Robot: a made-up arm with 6 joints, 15 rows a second.
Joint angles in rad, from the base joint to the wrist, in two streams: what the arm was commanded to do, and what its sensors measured. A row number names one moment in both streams.
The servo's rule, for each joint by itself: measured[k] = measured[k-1] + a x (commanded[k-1-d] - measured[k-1]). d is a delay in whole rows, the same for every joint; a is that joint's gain. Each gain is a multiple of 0.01, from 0.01 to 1. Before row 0 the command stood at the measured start. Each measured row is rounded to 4 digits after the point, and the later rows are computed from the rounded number. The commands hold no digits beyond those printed.
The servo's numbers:
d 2
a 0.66 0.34 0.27 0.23 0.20 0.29
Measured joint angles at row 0:
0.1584, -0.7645, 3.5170, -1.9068, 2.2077, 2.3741
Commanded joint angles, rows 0 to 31:
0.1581, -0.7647, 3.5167, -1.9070, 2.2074, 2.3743
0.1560, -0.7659, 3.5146, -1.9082, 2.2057, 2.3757
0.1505, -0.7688, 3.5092, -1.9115, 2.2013, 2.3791
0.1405, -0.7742, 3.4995, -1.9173, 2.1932, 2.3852
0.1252, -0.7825, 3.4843, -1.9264, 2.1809, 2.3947
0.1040, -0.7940, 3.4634, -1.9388, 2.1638, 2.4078
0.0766, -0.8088, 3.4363, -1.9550, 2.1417, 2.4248
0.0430, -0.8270, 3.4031, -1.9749, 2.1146, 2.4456
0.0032, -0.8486, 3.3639, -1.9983, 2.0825, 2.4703
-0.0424, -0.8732, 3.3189, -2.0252, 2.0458, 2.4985
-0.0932, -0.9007, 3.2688, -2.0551, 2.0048, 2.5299
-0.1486, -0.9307, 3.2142, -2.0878, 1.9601, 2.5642
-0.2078, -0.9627, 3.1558, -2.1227, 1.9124, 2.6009
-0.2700, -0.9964, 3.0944, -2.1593, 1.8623, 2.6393
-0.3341, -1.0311, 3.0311, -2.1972, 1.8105, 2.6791
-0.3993, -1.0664, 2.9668, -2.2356, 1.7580, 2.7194
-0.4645, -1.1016, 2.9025, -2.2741, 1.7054, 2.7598
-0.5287, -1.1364, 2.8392, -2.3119, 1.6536, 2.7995
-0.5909, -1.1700, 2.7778, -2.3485, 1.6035, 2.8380
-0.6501, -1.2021, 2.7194, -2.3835, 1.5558, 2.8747
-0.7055, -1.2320, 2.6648, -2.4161, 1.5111, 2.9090
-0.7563, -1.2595, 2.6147, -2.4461, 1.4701, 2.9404
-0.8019, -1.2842, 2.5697, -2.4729, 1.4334, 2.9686
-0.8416, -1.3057, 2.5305, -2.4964, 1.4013, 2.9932
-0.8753, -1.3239, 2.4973, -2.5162, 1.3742, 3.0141
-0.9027, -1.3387, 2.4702, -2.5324, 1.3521, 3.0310
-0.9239, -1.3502, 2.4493, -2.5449, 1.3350, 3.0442
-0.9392, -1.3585, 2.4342, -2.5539, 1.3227, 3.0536
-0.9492, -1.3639, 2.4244, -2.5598, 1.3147, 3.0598
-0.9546, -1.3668, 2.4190, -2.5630, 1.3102, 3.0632
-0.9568, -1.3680, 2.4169, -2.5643, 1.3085, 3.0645
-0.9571, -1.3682, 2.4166, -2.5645, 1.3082, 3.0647
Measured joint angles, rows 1 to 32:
0.1584, -0.7645, 3.5170, -1.9068, 2.2077, 2.3741
0.1584, -0.7645, 3.5170, -1.9068, 2.2077, 2.3741
0.1582, -0.7646, 3.5169, -1.9068, 2.2076, 2.3742
0.1567, -0.7650, 3.5163, -1.9071, 2.2072, 2.3746
0.1526, -0.7663, 3.5144, -1.9081, 2.2060, 2.3759
0.1446, -0.7690, 3.5104, -1.9102, 2.2034, 2.3786
0.1318, -0.7736, 3.5034, -1.9139, 2.1989, 2.3833
0.1135, -0.7805, 3.4926, -1.9196, 2.1919, 2.3904
0.0891, -0.7901, 3.4774, -1.9277, 2.1819, 2.4004
0.0587, -0.8026, 3.4573, -1.9386, 2.1684, 2.4135
0.0221, -0.8182, 3.4321, -1.9523, 2.1512, 2.4300
-0.0205, -0.8369, 3.4015, -1.9691, 2.1301, 2.4499
-0.0685, -0.8586, 3.3657, -1.9889, 2.1050, 2.4731
-0.1214, -0.8831, 3.3248, -2.0116, 2.0760, 2.4995
-0.1784, -0.9102, 3.2792, -2.0372, 2.0433, 2.5289
-0.2389, -0.9395, 3.2293, -2.0653, 2.0071, 2.5609
-0.3017, -0.9706, 3.1758, -2.0956, 1.9678, 2.5952
-0.3661, -1.0032, 3.1194, -2.1278, 1.9258, 2.6312
-0.4310, -1.0367, 3.0608, -2.1614, 1.8817, 2.6685
-0.4955, -1.0706, 3.0010, -2.1960, 1.8361, 2.7065
-0.5585, -1.1044, 2.9407, -2.2311, 1.7896, 2.7446
-0.6190, -1.1376, 2.8809, -2.2662, 1.7428, 2.7823
-0.6761, -1.1697, 2.8226, -2.3007, 1.6965, 2.8190
-0.7290, -1.2002, 2.7665, -2.3341, 1.6512, 2.8542
-0.7771, -1.2288, 2.7134, -2.3660, 1.6076, 2.8874
-0.8197, -1.2549, 2.6640, -2.3960, 1.5663, 2.9181
-0.8564, -1.2784, 2.6190, -2.4236, 1.5279, 2.9459
-0.8870, -1.2989, 2.5788, -2.4486, 1.4927, 2.9706
-0.9114, -1.3163, 2.5438, -2.4707, 1.4612, 2.9919
-0.9297, -1.3306, 2.5142, -2.4898, 1.4335, 3.0098
-0.9426, -1.3419, 2.4900, -2.5059, 1.4097, 3.0243
-0.9505, -1.3504, 2.4708, -2.5190, 1.3898, 3.0356

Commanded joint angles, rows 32 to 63:
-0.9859, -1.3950, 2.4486, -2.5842, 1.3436, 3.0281
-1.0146, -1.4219, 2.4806, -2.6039, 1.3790, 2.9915
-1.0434, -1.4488, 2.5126, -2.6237, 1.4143, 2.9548
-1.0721, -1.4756, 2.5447, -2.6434, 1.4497, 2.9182
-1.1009, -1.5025, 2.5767, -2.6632, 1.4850, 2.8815
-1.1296, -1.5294, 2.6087, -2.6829, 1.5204, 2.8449
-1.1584, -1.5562, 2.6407, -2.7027, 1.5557, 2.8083
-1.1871, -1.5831, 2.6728, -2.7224, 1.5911, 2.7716
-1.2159, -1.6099, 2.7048, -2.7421, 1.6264, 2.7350
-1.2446, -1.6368, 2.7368, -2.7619, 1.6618, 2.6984
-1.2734, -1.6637, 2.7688, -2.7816, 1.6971, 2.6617
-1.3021, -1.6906, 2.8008, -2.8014, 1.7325, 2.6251
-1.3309, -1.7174, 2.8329, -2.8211, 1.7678, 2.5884
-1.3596, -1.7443, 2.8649, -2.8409, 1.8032, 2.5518
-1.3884, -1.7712, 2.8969, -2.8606, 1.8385, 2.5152
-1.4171, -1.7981, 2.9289, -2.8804, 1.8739, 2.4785
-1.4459, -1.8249, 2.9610, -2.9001, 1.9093, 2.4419
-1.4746, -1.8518, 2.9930, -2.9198, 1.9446, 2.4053
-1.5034, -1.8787, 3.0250, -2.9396, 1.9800, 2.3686
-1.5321, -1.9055, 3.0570, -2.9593, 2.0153, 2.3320
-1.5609, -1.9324, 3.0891, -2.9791, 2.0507, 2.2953
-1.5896, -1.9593, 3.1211, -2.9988, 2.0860, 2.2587
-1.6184, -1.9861, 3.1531, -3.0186, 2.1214, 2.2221
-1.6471, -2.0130, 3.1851, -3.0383, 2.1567, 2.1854
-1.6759, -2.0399, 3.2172, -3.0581, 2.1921, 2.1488
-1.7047, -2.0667, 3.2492, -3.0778, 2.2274, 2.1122
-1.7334, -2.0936, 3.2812, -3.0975, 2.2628, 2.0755
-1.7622, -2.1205, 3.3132, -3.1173, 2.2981, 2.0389
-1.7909, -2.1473, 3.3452, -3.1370, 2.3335, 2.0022
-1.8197, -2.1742, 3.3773, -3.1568, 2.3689, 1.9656
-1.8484, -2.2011, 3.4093, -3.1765, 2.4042, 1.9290
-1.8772, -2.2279, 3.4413, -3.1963, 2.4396, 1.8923
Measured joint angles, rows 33 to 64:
-0.9547, -1.3564, 2.4562, -2.5294, 1.3735, 3.0440
-0.9563, -1.3604, 2.4455, -2.5375, 1.3604, 3.0500
-0.9758, -1.3722, 2.4463, -2.5482, 1.3570, 3.0436
-1.0014, -1.3891, 2.4556, -2.5610, 1.3614, 3.0285
-1.0291, -1.4094, 2.4710, -2.5754, 1.3720, 3.0071
-1.0575, -1.4319, 2.4909, -2.5910, 1.3875, 2.9813
-1.0861, -1.4559, 2.5141, -2.6076, 1.4070, 2.9524
-1.1148, -1.4809, 2.5396, -2.6249, 1.4297, 2.9212
-1.1436, -1.5065, 2.5669, -2.6428, 1.4549, 2.8885
-1.1723, -1.5325, 2.5955, -2.6611, 1.4821, 2.8546
-1.2011, -1.5588, 2.6250, -2.6797, 1.5110, 2.8199
-1.2298, -1.5853, 2.6552, -2.6986, 1.5412, 2.7847
-1.2586, -1.6120, 2.6859, -2.7177, 1.5724, 2.7490
-1.2873, -1.6387, 2.7169, -2.7370, 1.6044, 2.7131
-1.3161, -1.6655, 2.7482, -2.7563, 1.6371, 2.6769
-1.3448, -1.6923, 2.7797, -2.7758, 1.6703, 2.6406
-1.3736, -1.7191, 2.8113, -2.7953, 1.7039, 2.6042
-1.4023, -1.7460, 2.8431, -2.8149, 1.7379, 2.5677
-1.4311, -1.7728, 2.8749, -2.8345, 1.7722, 2.5312
-1.4598, -1.7997, 2.9068, -2.8541, 1.8067, 2.4947
-1.4886, -1.8266, 2.9387, -2.8738, 1.8414, 2.4581
-1.5173, -1.8534, 2.9706, -2.8935, 1.8762, 2.4215
-1.5461, -1.8803, 3.0026, -2.9132, 1.9111, 2.3849
-1.5748, -1.9072, 3.0346, -2.9329, 1.9461, 2.3483
-1.6036, -1.9340, 3.0666, -2.9526, 1.9812, 2.3117
-1.6323, -1.9609, 3.0986, -2.9723, 2.0163, 2.2751
-1.6611, -1.9878, 3.1306, -2.9920, 2.0515, 2.2385
-1.6899, -2.0146, 3.1626, -3.0117, 2.0867, 2.2019
-1.7186, -2.0415, 3.1946, -3.0314, 2.1219, 2.1652
-1.7474, -2.0684, 3.2266, -3.0512, 2.1571, 2.1286
-1.7761, -2.0952, 3.2586, -3.0709, 2.1924, 2.0919
-1.8049, -2.1221, 3.2906, -3.0907, 2.2277, 2.0553

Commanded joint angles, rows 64 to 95:
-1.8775, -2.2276, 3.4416, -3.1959, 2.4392, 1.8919
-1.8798, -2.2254, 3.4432, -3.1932, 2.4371, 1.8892
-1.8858, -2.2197, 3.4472, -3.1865, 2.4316, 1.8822
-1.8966, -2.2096, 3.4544, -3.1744, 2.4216, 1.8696
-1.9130, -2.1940, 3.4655, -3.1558, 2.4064, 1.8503
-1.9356, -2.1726, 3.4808, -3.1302, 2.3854, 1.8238
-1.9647, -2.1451, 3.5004, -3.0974, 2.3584, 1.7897
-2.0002, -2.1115, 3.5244, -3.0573, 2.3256, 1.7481
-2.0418, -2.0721, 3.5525, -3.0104, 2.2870, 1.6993
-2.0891, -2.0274, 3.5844, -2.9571, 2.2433, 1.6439
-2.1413, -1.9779, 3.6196, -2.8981, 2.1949, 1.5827
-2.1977, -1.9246, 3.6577, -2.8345, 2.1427, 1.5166
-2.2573, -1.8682, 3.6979, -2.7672, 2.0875, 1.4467
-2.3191, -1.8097, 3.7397, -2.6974, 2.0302, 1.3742
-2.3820, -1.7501, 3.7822, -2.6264, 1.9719, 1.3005
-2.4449, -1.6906, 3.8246, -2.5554, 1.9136, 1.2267
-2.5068, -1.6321, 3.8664, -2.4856, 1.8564, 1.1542
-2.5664, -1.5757, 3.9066, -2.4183, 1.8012, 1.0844
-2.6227, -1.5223, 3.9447, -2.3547, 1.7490, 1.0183
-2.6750, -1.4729, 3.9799, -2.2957, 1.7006, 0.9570
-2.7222, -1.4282, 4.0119, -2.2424, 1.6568, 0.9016
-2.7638, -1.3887, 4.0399, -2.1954, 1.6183, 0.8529
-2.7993, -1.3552, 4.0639, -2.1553, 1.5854, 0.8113
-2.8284, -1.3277, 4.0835, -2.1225, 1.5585, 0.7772
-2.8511, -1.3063, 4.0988, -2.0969, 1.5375, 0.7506
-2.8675, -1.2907, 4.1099, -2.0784, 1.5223, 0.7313
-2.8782, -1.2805, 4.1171, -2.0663, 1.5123, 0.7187
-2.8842, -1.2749, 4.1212, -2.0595, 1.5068, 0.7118
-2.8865, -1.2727, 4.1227, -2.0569, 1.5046, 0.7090
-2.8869, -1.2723, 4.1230, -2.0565, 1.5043, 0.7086
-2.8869, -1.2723, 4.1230, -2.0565, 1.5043, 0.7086
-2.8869, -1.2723, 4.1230, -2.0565, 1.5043, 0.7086
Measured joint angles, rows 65 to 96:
-1.8336, -2.1490, 3.3226, -3.1104, 2.2630, 2.0187
-1.8624, -2.1758, 3.3546, -3.1302, 2.2983, 1.9820
-1.8724, -2.1934, 3.3781, -3.1453, 2.3265, 1.9559
-1.8773, -2.2043, 3.3957, -3.1563, 2.3486, 1.9366
-1.8829, -2.2095, 3.4096, -3.1632, 2.3652, 1.9208
-1.8919, -2.2095, 3.4217, -3.1658, 2.3765, 1.9060
-1.9058, -2.2042, 3.4335, -3.1635, 2.3825, 1.8898
-1.9255, -2.1935, 3.4463, -3.1558, 2.3831, 1.8707
-1.9514, -2.1770, 3.4609, -3.1424, 2.3782, 1.8472
-1.9836, -2.1547, 3.4780, -3.1228, 2.3677, 1.8185
-2.0220, -2.1266, 3.4981, -3.0969, 2.3516, 1.7839
-2.0663, -2.0929, 3.5214, -3.0647, 2.3299, 1.7433
-2.1158, -2.0538, 3.5479, -3.0264, 2.3029, 1.6967
-2.1699, -2.0099, 3.5775, -2.9823, 2.2709, 1.6445
-2.2276, -1.9617, 3.6100, -2.9328, 2.2342, 1.5871
-2.2880, -1.9100, 3.6450, -2.8787, 2.1934, 1.5254
-2.3500, -1.8556, 3.6820, -2.8207, 2.1491, 1.4602
-2.4126, -1.7995, 3.7205, -2.7597, 2.1020, 1.3925
-2.4748, -1.7426, 3.7599, -2.6967, 2.0529, 1.3234
-2.5353, -1.6859, 3.7995, -2.6327, 2.0026, 1.2541
-2.5930, -1.6303, 3.8387, -2.5688, 1.9519, 1.1857
-2.6471, -1.5768, 3.8768, -2.5060, 1.9016, 1.1194
-2.6967, -1.5263, 3.9133, -2.4454, 1.8526, 1.0562
-2.7410, -1.4795, 3.9475, -2.3879, 1.8057, 0.9972
-2.7795, -1.4372, 3.9789, -2.3344, 1.7616, 0.9433
-2.8118, -1.4000, 4.0071, -2.2857, 1.7210, 0.8951
-2.8377, -1.3681, 4.0319, -2.2423, 1.6843, 0.8532
-2.8574, -1.3418, 4.0530, -2.2046, 1.6519, 0.8178
-2.8711, -1.3210, 4.0703, -2.1728, 1.6240, 0.7891
-2.8797, -1.3053, 4.0840, -2.1467, 1.6006, 0.7667
-2.8842, -1.2942, 4.0944, -2.1260, 1.5814, 0.7500
-2.8860, -1.2868, 4.1021, -2.1100, 1.5660, 0.7380

